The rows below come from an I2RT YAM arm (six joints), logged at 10 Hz.
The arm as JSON. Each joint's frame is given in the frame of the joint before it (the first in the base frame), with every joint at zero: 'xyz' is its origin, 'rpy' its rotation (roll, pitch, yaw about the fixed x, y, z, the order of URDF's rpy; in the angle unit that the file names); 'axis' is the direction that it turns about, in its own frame. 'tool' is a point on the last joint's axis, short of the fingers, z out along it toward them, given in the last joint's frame.
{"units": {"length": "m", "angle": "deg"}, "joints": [
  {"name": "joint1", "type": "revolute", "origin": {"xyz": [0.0, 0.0, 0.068], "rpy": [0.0, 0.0, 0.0]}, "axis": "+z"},
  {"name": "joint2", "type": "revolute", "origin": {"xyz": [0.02, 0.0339, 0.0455], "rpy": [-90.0, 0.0, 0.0]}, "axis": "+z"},
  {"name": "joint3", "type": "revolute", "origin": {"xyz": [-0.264, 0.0, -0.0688], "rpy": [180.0, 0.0, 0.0]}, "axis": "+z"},
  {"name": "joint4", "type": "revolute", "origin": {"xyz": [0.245, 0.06, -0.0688], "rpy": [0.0, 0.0, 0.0]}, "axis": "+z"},
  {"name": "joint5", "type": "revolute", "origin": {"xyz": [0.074, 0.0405, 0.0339], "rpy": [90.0, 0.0, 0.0]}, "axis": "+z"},
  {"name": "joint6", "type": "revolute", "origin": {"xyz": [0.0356, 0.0, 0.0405], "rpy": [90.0, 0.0, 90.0]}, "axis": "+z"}
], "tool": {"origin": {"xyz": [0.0, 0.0, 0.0], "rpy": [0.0, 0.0, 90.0]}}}
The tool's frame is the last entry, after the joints.
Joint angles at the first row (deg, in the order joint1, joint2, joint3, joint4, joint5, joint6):
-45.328, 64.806, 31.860, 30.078, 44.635, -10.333
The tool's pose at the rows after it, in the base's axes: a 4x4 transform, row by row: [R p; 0 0 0 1], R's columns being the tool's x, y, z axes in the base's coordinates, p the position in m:
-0.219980, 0.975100, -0.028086, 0.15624; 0.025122, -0.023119, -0.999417, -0.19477; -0.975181, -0.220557, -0.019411, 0.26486; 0, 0, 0, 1
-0.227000, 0.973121, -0.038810, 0.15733; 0.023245, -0.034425, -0.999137, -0.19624; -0.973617, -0.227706, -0.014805, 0.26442; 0, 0, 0, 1
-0.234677, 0.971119, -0.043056, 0.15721; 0.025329, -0.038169, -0.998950, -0.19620; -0.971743, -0.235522, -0.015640, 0.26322; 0, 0, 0, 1
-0.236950, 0.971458, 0.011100, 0.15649; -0.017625, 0.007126, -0.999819, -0.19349; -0.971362, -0.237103, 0.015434, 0.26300; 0, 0, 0, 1
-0.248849, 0.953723, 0.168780, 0.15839; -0.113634, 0.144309, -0.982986, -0.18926; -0.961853, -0.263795, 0.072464, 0.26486; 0, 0, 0, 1
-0.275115, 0.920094, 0.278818, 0.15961; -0.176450, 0.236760, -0.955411, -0.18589; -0.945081, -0.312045, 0.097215, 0.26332; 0, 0, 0, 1
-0.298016, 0.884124, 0.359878, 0.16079; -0.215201, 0.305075, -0.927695, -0.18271; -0.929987, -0.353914, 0.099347, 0.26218; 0, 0, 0, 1
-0.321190, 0.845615, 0.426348, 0.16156; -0.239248, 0.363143, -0.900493, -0.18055; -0.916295, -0.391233, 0.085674, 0.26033; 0, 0, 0, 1
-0.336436, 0.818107, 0.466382, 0.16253; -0.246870, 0.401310, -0.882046, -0.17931; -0.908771, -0.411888, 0.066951, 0.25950; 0, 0, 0, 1
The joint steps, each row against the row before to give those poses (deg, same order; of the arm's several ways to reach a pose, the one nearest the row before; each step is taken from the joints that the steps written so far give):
-0.025, 1.313, 0.256, 2.316, 1.610, -1.249
0.002, 0.701, 0.127, 0.942, 0.621, -0.676
0.011, 0.116, -0.196, 0.236, 0.255, -0.401
0.011, -0.567, -1.441, 3.421, -3.092, -1.913
-0.023, -0.818, -1.697, 4.712, -9.229, -3.659
-0.065, -0.504, -1.266, 2.030, -6.632, -3.039
0.089, -0.699, -0.621, -0.197, -4.822, -2.035
-0.082, -0.633, -0.334, -1.307, -4.165, -1.530
0.023, -0.444, 0.121, -1.761, -2.474, -0.701

